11 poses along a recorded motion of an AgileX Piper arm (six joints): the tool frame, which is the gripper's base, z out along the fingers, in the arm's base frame.
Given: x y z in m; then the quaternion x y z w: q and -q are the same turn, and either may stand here.
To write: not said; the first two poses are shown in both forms.
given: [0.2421 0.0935 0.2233 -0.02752 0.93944 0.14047 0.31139]
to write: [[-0.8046 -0.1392 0.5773 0.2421], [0.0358 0.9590 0.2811 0.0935], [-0.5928 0.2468 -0.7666 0.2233], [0 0 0 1]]
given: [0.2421 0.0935 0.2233 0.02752 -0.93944 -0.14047 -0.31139]
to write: [[-0.8046 -0.1392 0.5773 0.2421], [0.0358 0.9590 0.2811 0.0935], [-0.5928 0.2468 -0.7666 0.2233], [0 0 0 1]]
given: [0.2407 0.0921 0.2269 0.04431 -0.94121 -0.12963 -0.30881]
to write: [[-0.8053 -0.1635 0.5698 0.2407], [-0.0033 0.9625 0.2714 0.0921], [-0.5928 0.2166 -0.7757 0.2269], [0 0 0 1]]
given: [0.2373 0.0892 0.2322 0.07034 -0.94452 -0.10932 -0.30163]
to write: [[-0.8081 -0.1988 0.5544 0.2373], [-0.0669 0.9662 0.2489 0.0892], [-0.5852 0.1641 -0.7941 0.2322], [0 0 0 1]]
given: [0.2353 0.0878 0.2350 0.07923 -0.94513 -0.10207 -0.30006]
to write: [[-0.8074 -0.2110 0.5510 0.2353], [-0.0885 0.9666 0.2405 0.0878], [-0.5834 0.1454 -0.7991 0.2350], [0 0 0 1]]
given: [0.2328 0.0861 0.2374 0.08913 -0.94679 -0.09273 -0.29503]
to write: [[-0.8100 -0.2235 0.5421 0.2328], [-0.1141 0.9669 0.2282 0.0861], [-0.5752 0.1230 -0.8087 0.2374], [0 0 0 1]]
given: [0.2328 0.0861 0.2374 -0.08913 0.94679 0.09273 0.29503]
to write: [[-0.8100 -0.2235 0.5421 0.2328], [-0.1141 0.9669 0.2282 0.0861], [-0.5752 0.1230 -0.8087 0.2374], [0 0 0 1]]
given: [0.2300 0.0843 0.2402 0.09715 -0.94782 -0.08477 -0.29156]
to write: [[-0.8111 -0.2336 0.5362 0.2300], [-0.1347 0.9668 0.2173 0.0843], [-0.5692 0.1040 -0.8156 0.2402], [0 0 0 1]]
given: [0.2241 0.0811 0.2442 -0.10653 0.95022 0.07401 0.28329]
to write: [[-0.8168 -0.2444 0.5226 0.2241], [-0.1605 0.9663 0.2010 0.0811], [-0.5541 0.0803 -0.8285 0.2442], [0 0 0 1]]
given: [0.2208 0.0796 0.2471 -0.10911 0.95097 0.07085 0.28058]
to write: [[-0.8187 -0.2473 0.5182 0.2208], [-0.1678 0.9662 0.1960 0.0796], [-0.5491 0.0735 -0.8325 0.2471], [0 0 0 1]]
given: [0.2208 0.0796 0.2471 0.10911 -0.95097 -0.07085 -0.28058]
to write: [[-0.8187 -0.2473 0.5182 0.2208], [-0.1678 0.9662 0.1960 0.0796], [-0.5491 0.0735 -0.8325 0.2471], [0 0 0 1]]
